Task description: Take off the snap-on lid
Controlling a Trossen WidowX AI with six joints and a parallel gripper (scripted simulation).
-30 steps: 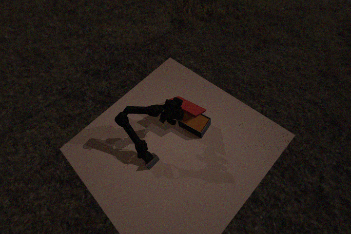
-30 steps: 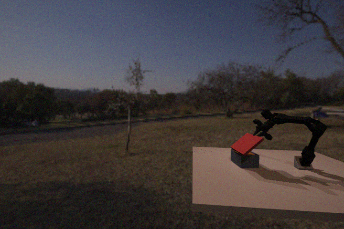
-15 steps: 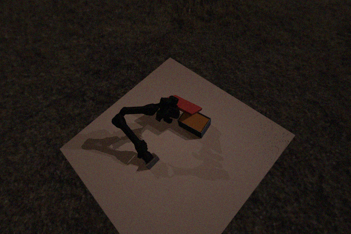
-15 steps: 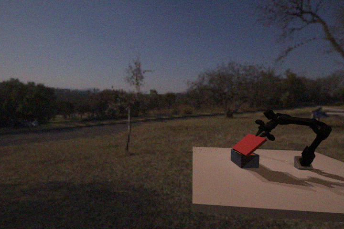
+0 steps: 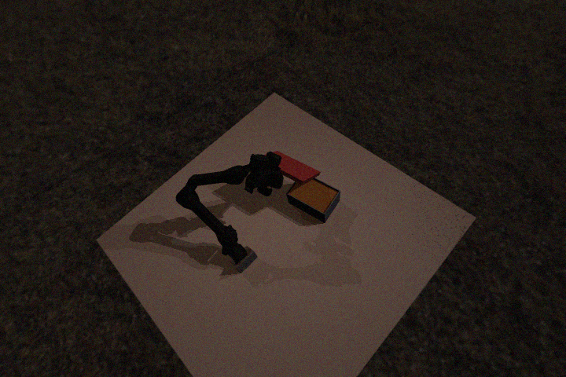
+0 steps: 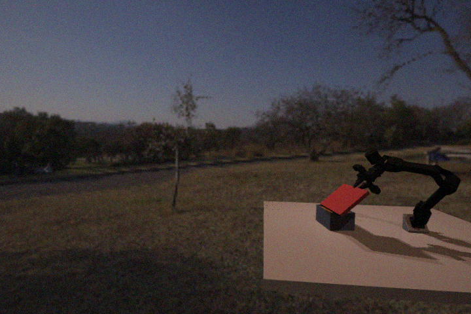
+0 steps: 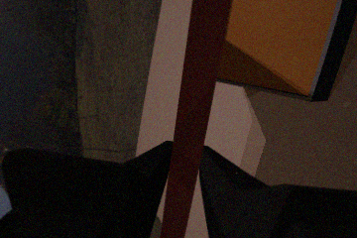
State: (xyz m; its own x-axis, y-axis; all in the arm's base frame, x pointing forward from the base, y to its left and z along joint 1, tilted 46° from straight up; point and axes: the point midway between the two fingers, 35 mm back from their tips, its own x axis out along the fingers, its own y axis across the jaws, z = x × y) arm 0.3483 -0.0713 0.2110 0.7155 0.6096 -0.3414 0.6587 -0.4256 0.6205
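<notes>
Now: the red lid 6 cm ahead of my gripper tip, 2 cm to the left of it and 5 cm below it. The rest, counted from my gripper tip: grey-blue storage box (7 cm ahead, 13 cm to the right, 19 cm below).
</notes>
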